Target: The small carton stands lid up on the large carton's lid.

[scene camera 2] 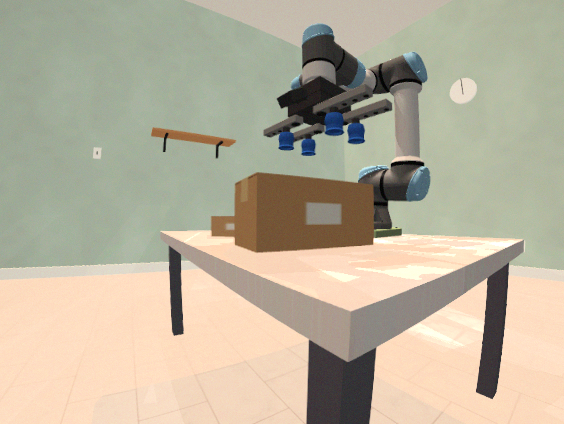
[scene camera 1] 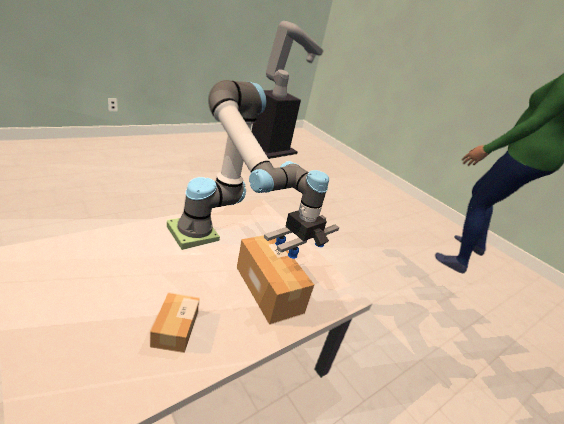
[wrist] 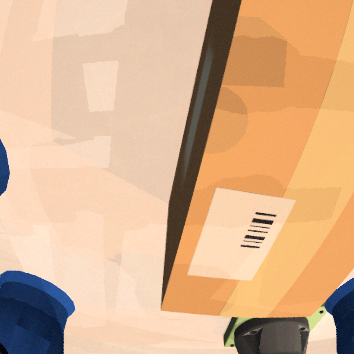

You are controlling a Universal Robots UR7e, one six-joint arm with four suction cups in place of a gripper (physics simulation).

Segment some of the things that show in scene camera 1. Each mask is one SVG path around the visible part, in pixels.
A large carton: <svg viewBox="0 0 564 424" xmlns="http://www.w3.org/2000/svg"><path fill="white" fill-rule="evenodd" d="M241 239L236 268L269 325L305 314L314 284L297 261L288 257L289 251L280 253L275 245L276 239L267 241L264 236Z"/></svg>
A small carton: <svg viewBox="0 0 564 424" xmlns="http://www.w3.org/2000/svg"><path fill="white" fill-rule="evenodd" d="M168 293L150 331L150 347L185 353L198 315L200 298Z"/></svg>
